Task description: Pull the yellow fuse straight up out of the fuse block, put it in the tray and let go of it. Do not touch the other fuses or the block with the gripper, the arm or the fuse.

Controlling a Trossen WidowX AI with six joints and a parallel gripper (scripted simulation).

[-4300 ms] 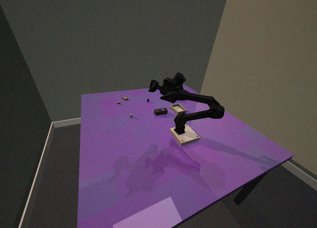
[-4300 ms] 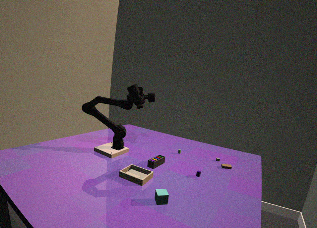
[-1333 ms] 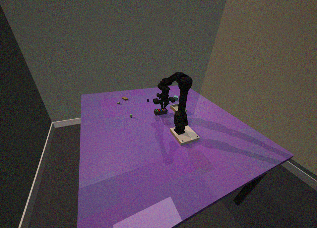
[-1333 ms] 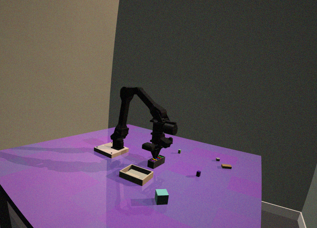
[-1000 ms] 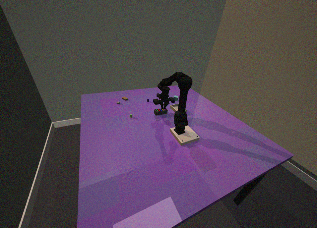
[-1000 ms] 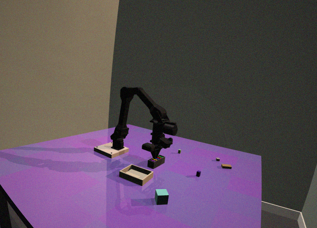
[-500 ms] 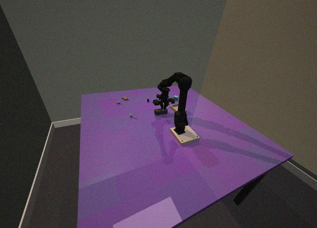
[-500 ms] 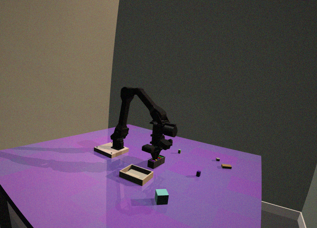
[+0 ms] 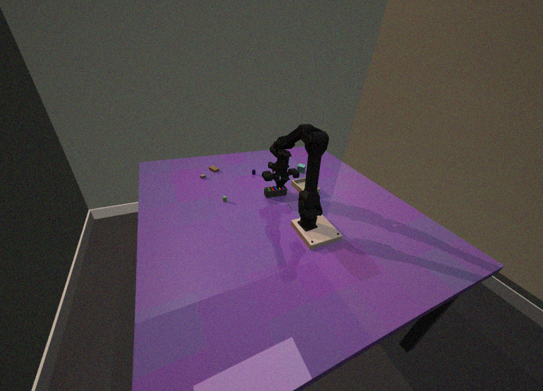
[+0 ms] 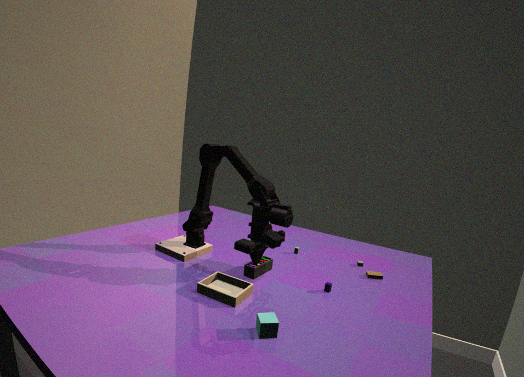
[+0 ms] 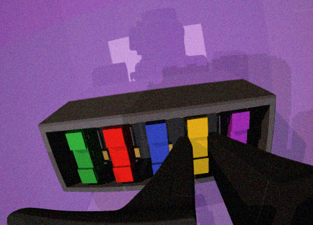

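My gripper tip is 10 mm above the yellow fuse. Also, from my gripper tip: red fuse 40 mm to the left, 10 mm below; blue fuse 20 mm to the left, 10 mm below; purple fuse 20 mm to the right, 10 mm below.
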